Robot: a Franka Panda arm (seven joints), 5 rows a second.
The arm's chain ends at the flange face. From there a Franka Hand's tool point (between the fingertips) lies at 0.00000 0.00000 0.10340 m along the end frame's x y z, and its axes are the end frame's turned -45 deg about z.
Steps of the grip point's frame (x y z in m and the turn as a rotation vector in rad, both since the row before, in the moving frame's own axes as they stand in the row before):
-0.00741, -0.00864, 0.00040, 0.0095, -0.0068, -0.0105
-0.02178, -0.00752, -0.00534, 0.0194, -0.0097, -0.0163
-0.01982, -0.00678, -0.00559, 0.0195, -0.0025, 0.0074
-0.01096, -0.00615, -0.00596, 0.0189, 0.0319, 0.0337
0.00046, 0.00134, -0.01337, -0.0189, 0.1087, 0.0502
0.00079, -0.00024, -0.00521, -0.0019, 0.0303, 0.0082
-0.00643, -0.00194, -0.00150, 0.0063, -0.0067, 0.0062
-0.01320, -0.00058, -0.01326, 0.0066, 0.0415, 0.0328
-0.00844, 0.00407, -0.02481, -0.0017, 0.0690, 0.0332
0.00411, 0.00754, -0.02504, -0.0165, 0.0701, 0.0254
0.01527, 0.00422, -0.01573, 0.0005, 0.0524, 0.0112
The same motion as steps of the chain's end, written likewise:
-0.01016, -0.00068, 0.00041, 0.0019, -0.0115, -0.0105
-0.01859, 0.01078, -0.00532, 0.0069, -0.0206, -0.0163
-0.01721, 0.01047, -0.00557, 0.0120, -0.0156, 0.0074
-0.01311, 0.00710, -0.00589, 0.0359, 0.0092, 0.0337
-0.00820, 0.00694, -0.01274, 0.0635, 0.0902, 0.0502
-0.00197, 0.00134, -0.00516, 0.0201, 0.0228, 0.0082
-0.00497, 0.00315, -0.00150, -0.0003, -0.0092, 0.0062
-0.01235, 0.01240, -0.01317, 0.0340, 0.0247, 0.0328
-0.00834, 0.01368, -0.02456, 0.0476, 0.0500, 0.0332
0.00186, 0.00626, -0.02477, 0.0379, 0.0612, 0.0254
0.00997, -0.00397, -0.01559, 0.0374, 0.0367, 0.0112

